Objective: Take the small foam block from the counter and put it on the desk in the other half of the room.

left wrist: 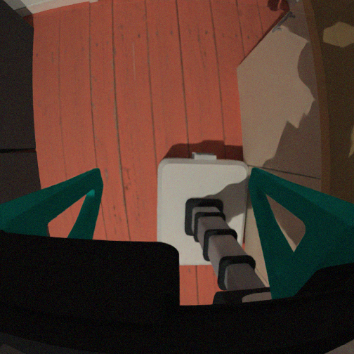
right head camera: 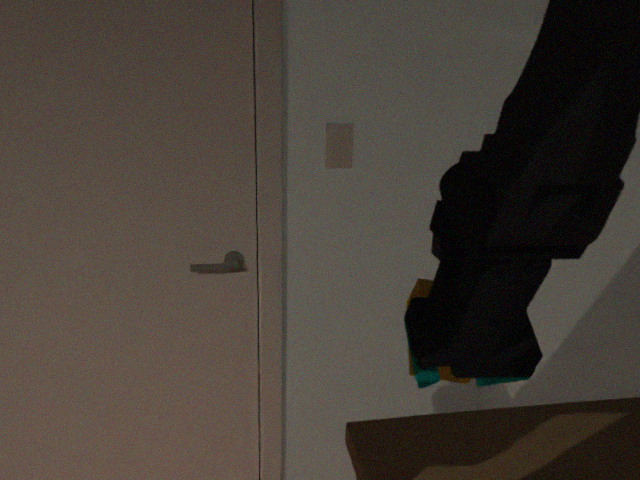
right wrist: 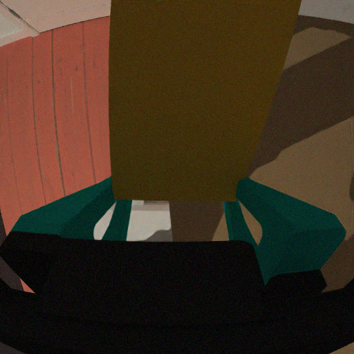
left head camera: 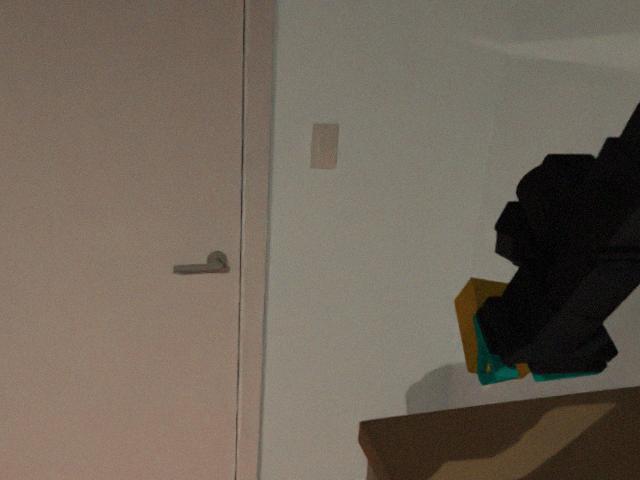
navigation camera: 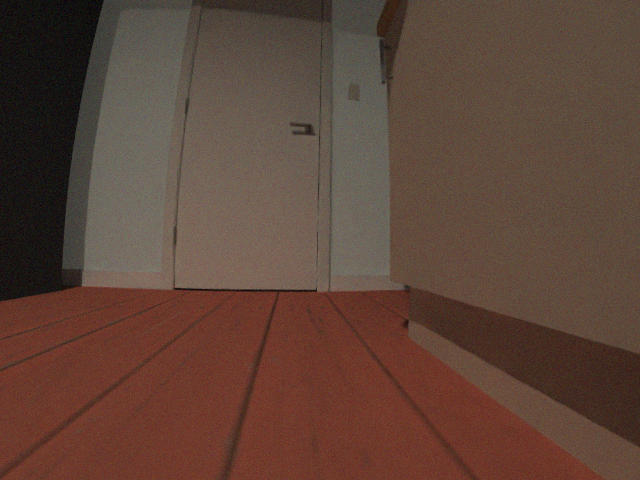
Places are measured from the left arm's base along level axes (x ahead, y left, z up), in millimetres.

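Pixels of known places: right gripper, fingertip midpoint: (right head camera: 448,381) (left head camera: 507,377).
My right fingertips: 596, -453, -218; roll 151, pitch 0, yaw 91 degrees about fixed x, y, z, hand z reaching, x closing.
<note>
Behind a point stands the place of what it marks, as x, y, z.
The yellow foam block (left head camera: 467,330) @[640, -425, -188] (right head camera: 421,288) @[657, -435, -145] (right wrist: 190,100) is between the teal fingers of my right gripper (left head camera: 522,369) @[596, -453, -218] (right head camera: 454,377) @[596, -453, -218] (right wrist: 177,175), which is shut on it. In the right wrist view the block rises from between the fingertips to the top edge. In both head views the block and gripper appear above the wooden counter top (left head camera: 413,434) @[852, -477, -500] (right head camera: 392,439) @[849, -466, -500], and the black arm hides much of the block. My left gripper (left wrist: 175,176) is open, with its fingers wide apart over the robot's own base. The desk cannot be made out in these views.
A closed door (left head camera: 124,206) @[1516, 37, -334] (right head camera: 129,206) @[1513, 69, -330] (navigation camera: 253,155) @[1507, 127, -664] stands ahead, with a pale wall beside it. The beige cabinet (left wrist: 275,105) (navigation camera: 516,155) @[550, -457, -1070] runs along the right. A dark tall unit (left wrist: 15,85) (navigation camera: 36,129) @[1103, 994, -690] stands at the left. Red plank floor (left wrist: 135,100) (navigation camera: 258,387) @[684, -137, -1410] lies between them.
</note>
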